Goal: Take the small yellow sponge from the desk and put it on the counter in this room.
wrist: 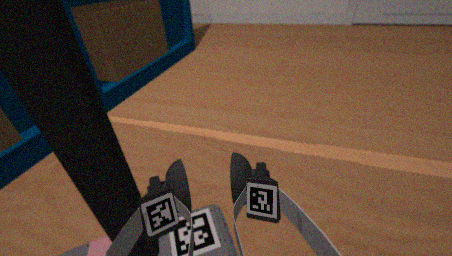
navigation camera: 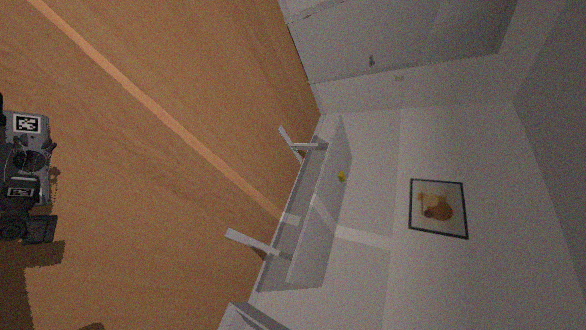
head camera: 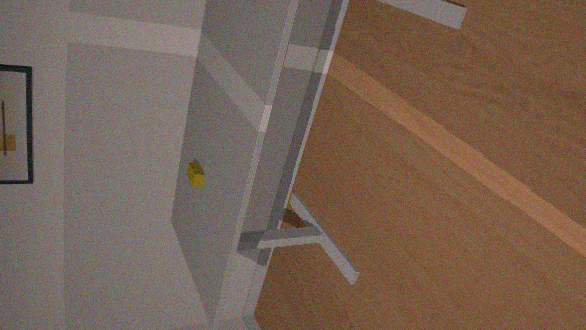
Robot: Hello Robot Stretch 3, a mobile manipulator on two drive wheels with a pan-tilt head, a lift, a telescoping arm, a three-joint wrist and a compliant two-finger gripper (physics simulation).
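Where they show: gripper, between the fingertips: (wrist: 209, 174) (navigation camera: 37, 136); robot's base, origin of its link: (navigation camera: 29, 159).
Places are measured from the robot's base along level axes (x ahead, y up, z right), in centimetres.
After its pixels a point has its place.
Note:
The small yellow sponge (head camera: 196, 175) @[x 178.9, y 75.7, z 11.8 cm] (navigation camera: 341, 176) @[x 179.1, y 75.6, z 12.2 cm] lies on the white desk (head camera: 220, 165) @[x 159.9, y 72.0, z 14.3 cm] (navigation camera: 334, 200) @[x 172.0, y 72.0, z 36.1 cm], near its wall-side edge and toward one end. My gripper (wrist: 209, 174) @[x 2.2, y 30.8, z -8.5 cm] is open in the wrist view, with floor showing between its two fingertips. It is well apart from the desk and the sponge. Which surface is the counter I cannot tell from these views.
A blue shelf unit (wrist: 150, 66) @[x -2.3, y 7.0, z -113.0 cm] holding brown boxes stands at the left in the wrist view. The desk's feet (head camera: 340, 255) (navigation camera: 250, 241) @[x 125.5, y 4.7, z 80.0 cm] reach out over the wooden floor. A framed picture (navigation camera: 464, 210) @[x 209.1, y 182.2, z 35.6 cm] hangs on the wall. A white piece of furniture (navigation camera: 235, 315) @[x 102.3, y 10.0, z 140.5 cm] stands near one desk end.

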